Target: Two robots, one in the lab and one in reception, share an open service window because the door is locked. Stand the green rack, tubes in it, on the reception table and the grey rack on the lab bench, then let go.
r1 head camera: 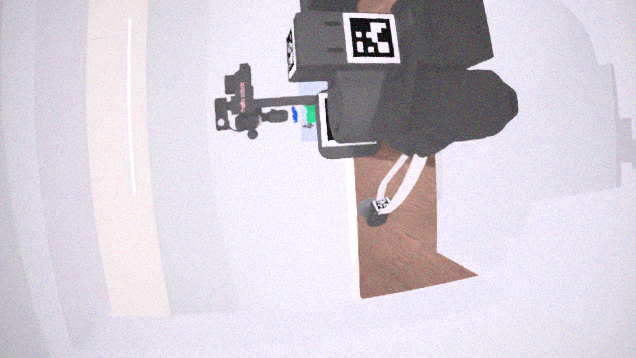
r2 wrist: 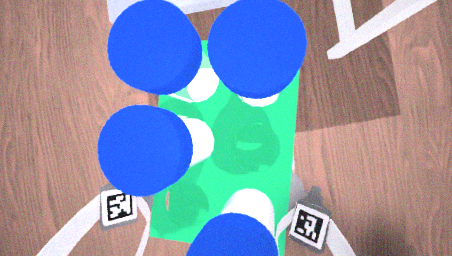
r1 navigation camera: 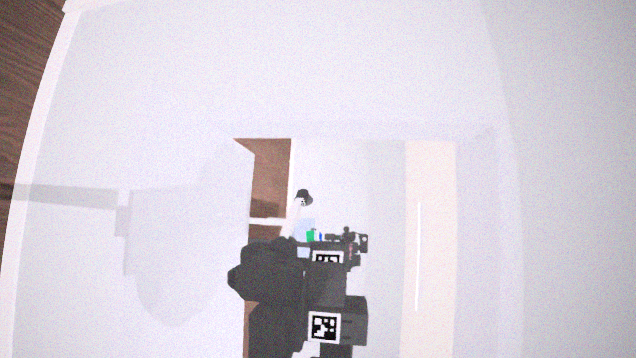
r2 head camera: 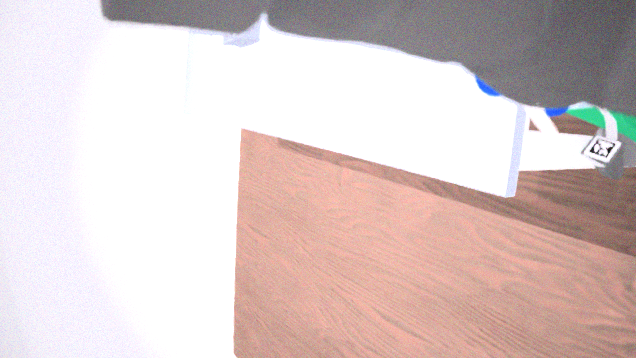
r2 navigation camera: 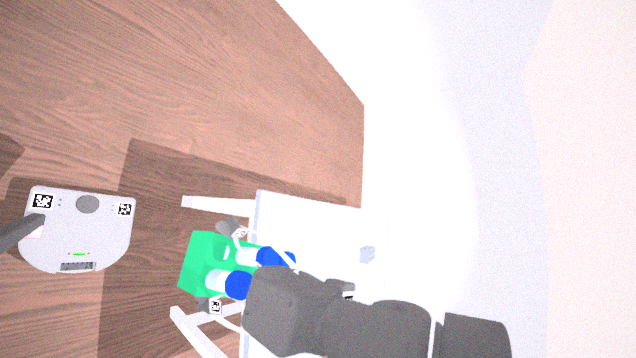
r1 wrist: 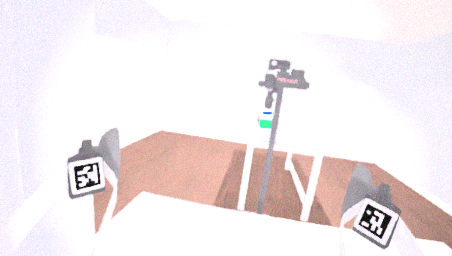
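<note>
The green rack (r1 head camera: 311, 114) (r1 navigation camera: 310, 236) (r1 wrist: 266, 124) (r2 head camera: 590, 116) (r2 navigation camera: 195, 265) (r2 wrist: 282, 115) carries several blue-capped tubes (r2 navigation camera: 239, 285) (r2 wrist: 145, 150). r2's gripper (r2 navigation camera: 216, 265) (r2 wrist: 221, 195) is shut on it, a finger on each side. The rack hangs beyond the white table's edge, with floor beneath it in the r2 wrist view. The grey rack (r2 navigation camera: 367, 254) stands on the far part of the white table (r2 navigation camera: 310, 220) (r2 head camera: 350, 110), near the wall; r2's arm partly covers it in the r2 head view. r1's gripper (r1 wrist: 232, 172) is open and empty, across the room from r2.
r2's thin mast (r1 wrist: 272, 150) stands in front of the table. r2's base (r2 navigation camera: 75, 230) is on the wooden floor beyond the table's near end. White table legs (r1 wrist: 312, 190) (r2 navigation camera: 220, 204) reach down beside the rack. A white surface (r1 wrist: 200, 225) lies below r1's fingers.
</note>
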